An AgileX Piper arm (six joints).
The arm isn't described. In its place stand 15 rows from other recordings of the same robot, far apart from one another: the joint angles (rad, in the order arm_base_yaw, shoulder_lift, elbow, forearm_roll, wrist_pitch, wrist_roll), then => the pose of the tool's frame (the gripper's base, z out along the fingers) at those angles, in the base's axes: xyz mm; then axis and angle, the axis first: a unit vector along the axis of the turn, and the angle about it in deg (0 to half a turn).
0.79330, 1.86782, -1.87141, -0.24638, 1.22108, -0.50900 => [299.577, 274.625, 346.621, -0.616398, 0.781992, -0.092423, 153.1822]
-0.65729, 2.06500, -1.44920, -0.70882, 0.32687, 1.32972 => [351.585, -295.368, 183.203, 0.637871, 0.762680, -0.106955, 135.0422]
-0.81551, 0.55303, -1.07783, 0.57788, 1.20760, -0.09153 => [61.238, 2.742, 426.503, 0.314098, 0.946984, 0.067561, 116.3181]
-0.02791, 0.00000, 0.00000, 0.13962, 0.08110, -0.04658 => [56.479, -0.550, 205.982, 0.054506, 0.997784, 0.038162, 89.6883]
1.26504, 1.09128, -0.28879, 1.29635, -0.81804, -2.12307 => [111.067, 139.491, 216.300, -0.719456, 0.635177, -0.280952, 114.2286]
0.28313, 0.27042, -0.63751, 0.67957, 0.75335, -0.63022 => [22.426, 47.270, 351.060, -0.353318, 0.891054, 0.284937, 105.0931]
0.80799, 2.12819, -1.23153, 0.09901, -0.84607, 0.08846 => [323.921, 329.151, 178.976, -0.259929, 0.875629, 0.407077, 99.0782]
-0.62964, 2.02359, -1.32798, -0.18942, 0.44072, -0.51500 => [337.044, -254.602, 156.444, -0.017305, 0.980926, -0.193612, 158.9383]
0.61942, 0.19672, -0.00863, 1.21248, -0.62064, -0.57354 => [75.837, -6.794, 223.695, 0.279234, 0.892561, 0.354065, 90.2870]
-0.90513, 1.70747, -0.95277, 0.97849, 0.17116, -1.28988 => [227.715, -269.178, 197.249, 0.255683, 0.949131, -0.183785, 138.0345]
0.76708, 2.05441, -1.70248, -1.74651, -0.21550, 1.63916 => [345.359, 359.545, 284.129, -0.468762, 0.823751, 0.318899, 115.9701]
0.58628, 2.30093, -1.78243, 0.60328, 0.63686, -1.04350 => [401.128, 303.279, 151.736, -0.567712, 0.803751, 0.178011, 147.0595]
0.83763, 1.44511, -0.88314, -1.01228, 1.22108, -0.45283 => [216.493, 132.043, 258.395, -0.680481, 0.580894, -0.446663, 176.4134]
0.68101, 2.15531, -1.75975, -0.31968, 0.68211, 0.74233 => [387.703, 290.964, 208.723, -0.063556, 0.994002, 0.088993, 145.1112]
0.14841, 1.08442, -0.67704, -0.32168, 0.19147, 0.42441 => [225.006, 28.105, 288.938, -0.002274, 0.998947, 0.045812, 118.9117]
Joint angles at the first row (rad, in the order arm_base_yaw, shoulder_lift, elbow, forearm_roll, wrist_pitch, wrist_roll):
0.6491 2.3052 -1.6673 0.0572 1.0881 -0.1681
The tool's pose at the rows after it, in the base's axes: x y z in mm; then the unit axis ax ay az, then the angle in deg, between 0 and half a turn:
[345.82, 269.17, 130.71, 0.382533, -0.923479, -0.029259, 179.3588]
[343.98, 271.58, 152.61, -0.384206, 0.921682, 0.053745, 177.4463]
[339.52, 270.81, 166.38, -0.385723, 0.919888, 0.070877, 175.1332]
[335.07, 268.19, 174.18, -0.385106, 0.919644, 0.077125, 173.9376]
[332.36, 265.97, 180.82, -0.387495, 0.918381, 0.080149, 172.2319]
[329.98, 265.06, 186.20, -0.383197, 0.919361, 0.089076, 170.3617]
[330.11, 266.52, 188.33, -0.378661, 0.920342, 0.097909, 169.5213]
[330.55, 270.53, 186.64, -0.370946, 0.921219, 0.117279, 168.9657]
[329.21, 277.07, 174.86, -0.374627, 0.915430, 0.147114, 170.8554]
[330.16, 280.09, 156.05, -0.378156, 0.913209, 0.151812, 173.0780]
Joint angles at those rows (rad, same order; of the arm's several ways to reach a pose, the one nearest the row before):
0.6491 2.2432 -1.6673 0.0675 1.0790 -0.1681
0.6491 2.1917 -1.6631 0.1063 1.0615 -0.1895
0.6491 2.1452 -1.6347 0.1350 1.0333 -0.2076
0.6491 2.1104 -1.6047 0.1443 1.0151 -0.2119
0.6491 2.0812 -1.5801 0.1450 0.9898 -0.2190
0.6491 2.0558 -1.5563 0.1581 0.9555 -0.2190
0.6491 2.0515 -1.5556 0.1748 0.9408 -0.2190
0.6491 2.0579 -1.5557 0.2192 0.9170 -0.2293
0.6491 2.0891 -1.5557 0.3068 0.9125 -0.2906
0.6491 2.1342 -1.5557 0.3347 0.9082 -0.3206

